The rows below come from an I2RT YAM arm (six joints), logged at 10 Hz.
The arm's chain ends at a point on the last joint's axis. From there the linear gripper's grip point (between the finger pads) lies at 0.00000 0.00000 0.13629 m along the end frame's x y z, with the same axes.
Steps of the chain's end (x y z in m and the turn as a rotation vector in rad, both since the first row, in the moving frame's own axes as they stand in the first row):
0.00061, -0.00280, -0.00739, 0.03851, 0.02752, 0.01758
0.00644, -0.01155, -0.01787, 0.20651, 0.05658, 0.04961
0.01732, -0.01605, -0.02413, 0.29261, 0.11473, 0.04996
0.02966, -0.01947, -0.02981, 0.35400, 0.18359, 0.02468
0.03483, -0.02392, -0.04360, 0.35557, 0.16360, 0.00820
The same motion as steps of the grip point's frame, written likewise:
0.00441, -0.00801, -0.00754, 0.03851, 0.02752, 0.01758
0.01478, -0.03928, -0.02098, 0.20651, 0.05658, 0.04961
0.03368, -0.05487, -0.03080, 0.29261, 0.11473, 0.04996
0.05461, -0.06614, -0.04050, 0.35400, 0.18359, 0.02468
0.05676, -0.07106, -0.05391, 0.35557, 0.16360, 0.00820

